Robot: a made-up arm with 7 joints. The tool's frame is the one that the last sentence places.
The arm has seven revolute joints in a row. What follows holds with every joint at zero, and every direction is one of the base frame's. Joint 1 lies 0.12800 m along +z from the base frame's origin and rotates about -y. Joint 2 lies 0.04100 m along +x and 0.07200 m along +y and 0.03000 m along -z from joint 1 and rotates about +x. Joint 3 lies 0.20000 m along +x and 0.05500 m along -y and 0.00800 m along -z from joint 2 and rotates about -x. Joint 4 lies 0.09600 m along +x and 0.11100 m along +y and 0.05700 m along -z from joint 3 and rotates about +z. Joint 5 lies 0.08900 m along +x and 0.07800 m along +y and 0.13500 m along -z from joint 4 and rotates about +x. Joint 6 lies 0.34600 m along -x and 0.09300 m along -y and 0.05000 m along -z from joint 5 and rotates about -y. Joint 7 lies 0.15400 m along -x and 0.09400 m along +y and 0.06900 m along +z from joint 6 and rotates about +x. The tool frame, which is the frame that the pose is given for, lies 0.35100 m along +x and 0.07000 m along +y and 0.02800 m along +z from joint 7; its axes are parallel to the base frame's.
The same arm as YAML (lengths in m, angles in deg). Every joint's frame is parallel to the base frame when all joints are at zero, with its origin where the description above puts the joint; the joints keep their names.
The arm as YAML. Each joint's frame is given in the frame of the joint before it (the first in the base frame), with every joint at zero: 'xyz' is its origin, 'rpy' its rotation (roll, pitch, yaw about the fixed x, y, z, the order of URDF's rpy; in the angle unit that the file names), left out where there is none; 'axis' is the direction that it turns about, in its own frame. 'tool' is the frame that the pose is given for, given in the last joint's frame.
units:
  length: m
  angle: deg
joints:
  - name: joint 1
    type: revolute
    origin:
      xyz: [0.0, 0.0, 0.128]
    axis: "-y"
  - name: joint 2
    type: revolute
    origin:
      xyz: [0.041, 0.072, -0.03]
    axis: "+x"
  - name: joint 3
    type: revolute
    origin:
      xyz: [0.2, -0.055, -0.008]
    axis: "-x"
  - name: joint 4
    type: revolute
    origin:
      xyz: [0.096, 0.111, -0.057]
    axis: "+z"
  - name: joint 5
    type: revolute
    origin:
      xyz: [0.089, 0.078, -0.135]
    axis: "+x"
  - name: joint 6
    type: revolute
    origin:
      xyz: [-0.346, -0.093, -0.05]
    axis: "-y"
  - name: joint 7
    type: revolute
    origin:
      xyz: [-0.154, 0.094, 0.069]
    axis: "+x"
tool:
  origin:
    xyz: [0.351, 0.07, 0.028]

